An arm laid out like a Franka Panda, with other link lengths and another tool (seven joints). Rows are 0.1 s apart.
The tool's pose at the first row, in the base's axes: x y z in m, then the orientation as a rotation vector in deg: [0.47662, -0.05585, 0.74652, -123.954, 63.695, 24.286]
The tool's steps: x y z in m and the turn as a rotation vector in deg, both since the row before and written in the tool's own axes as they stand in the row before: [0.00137, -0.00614, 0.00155, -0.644, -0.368, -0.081]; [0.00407, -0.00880, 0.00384, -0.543, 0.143, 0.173]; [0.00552, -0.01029, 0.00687, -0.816, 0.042, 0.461]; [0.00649, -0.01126, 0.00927, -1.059, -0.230, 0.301]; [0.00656, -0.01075, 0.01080, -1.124, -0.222, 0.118]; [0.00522, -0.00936, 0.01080, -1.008, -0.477, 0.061]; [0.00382, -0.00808, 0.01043, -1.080, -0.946, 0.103]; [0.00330, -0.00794, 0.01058, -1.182, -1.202, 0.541]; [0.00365, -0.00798, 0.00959, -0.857, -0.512, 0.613]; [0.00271, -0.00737, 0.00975, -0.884, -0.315, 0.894]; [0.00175, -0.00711, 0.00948, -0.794, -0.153, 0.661]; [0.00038, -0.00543, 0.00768, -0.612, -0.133, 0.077]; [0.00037, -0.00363, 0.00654, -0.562, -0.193, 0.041]
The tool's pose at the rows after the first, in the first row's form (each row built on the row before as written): [0.48242, -0.05302, 0.74714, -124.389, 63.409, 25.045]; [0.49193, -0.04903, 0.74561, -124.843, 63.685, 25.322]; [0.50346, -0.04319, 0.74154, -125.352, 64.235, 26.010]; [0.51623, -0.03592, 0.73531, -126.018, 64.457, 27.076]; [0.52841, -0.02785, 0.72745, -126.824, 64.468, 28.104]; [0.53848, -0.01955, 0.71963, -127.430, 64.277, 29.305]; [0.54651, -0.01117, 0.71228, -127.838, 63.886, 31.072]; [0.55384, -0.00233, 0.70494, -127.989, 63.864, 33.365]; [0.56121, 0.00580, 0.69797, -128.178, 64.281, 34.744]; [0.56737, 0.01428, 0.69113, -128.363, 65.124, 36.054]; [0.57270, 0.02296, 0.68483, -128.655, 65.775, 37.041]; [0.57611, 0.03040, 0.68017, -129.057, 65.753, 37.648]; [0.57814, 0.03621, 0.67590, -129.397, 65.662, 38.270]
